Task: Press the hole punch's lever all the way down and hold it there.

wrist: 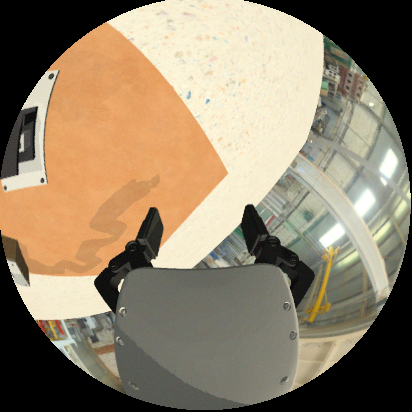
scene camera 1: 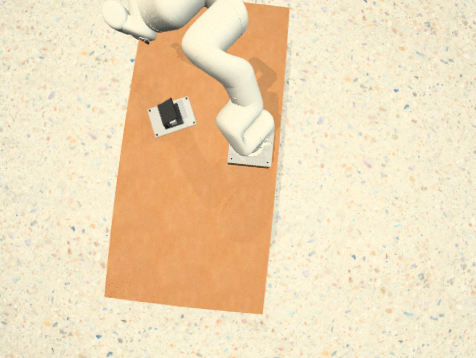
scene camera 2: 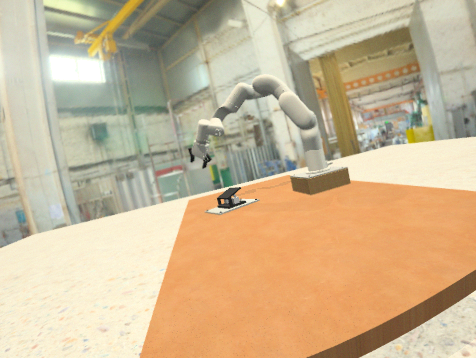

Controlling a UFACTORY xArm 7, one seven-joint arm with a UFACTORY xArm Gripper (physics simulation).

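Seen in the pictures: gripper, fingertip midpoint: (wrist: 201, 216) (scene camera 2: 198, 164); arm's base at its link origin: (scene camera 2: 318, 171).
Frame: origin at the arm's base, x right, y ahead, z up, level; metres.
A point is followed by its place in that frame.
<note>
The hole punch (scene camera 1: 175, 118) @(y 0.371, x 0.170, z 0.002 m) (scene camera 2: 229, 201) @(y 0.441, x 0.148, z -0.041 m) (wrist: 28, 140) is black and fixed on a light grey plate (scene camera 1: 159, 131) @(y 0.488, x 0.138, z -0.075 m) (scene camera 2: 215, 211) @(y 0.514, x 0.182, z -0.075 m) (wrist: 40, 150) @(y 0.394, x 0.301, z -0.075 m) with dark screws at its corners. Its black lever (scene camera 1: 167, 111) @(y 0.412, x 0.214, z -0.005 m) (scene camera 2: 231, 192) @(y 0.409, x 0.186, z -0.006 m) stands raised and tilted in the second scene view. At the left edge of the wrist view the punch is partly cut off. My gripper (scene camera 2: 198, 162) @(y 0.475, x 0.525, z 0.173 m) (wrist: 201, 216) @(y 0.475, x 0.525, z 0.173 m) is open and empty, with its black fingers wide apart. It hangs high above the punch, touching nothing. In the first scene view its fingers are mostly hidden at the top left.
The punch's plate lies on an orange-brown table top (scene camera 1: 190, 240) @(y 0.369, x -0.472, z -0.083 m) (scene camera 2: 300, 260) @(y 0.531, x -0.568, z -0.083 m) (wrist: 100, 140) @(y 0.441, x 0.447, z -0.083 m). The arm's base block (scene camera 1: 250, 161) @(y 0.011, x -0.087, z 0.000 m) (scene camera 2: 320, 181) @(y 0.069, x -0.092, z -0.033 m) (wrist: 14, 260) stands on the same top, to the right of the punch in both scene views. The arm arches above the table.
</note>
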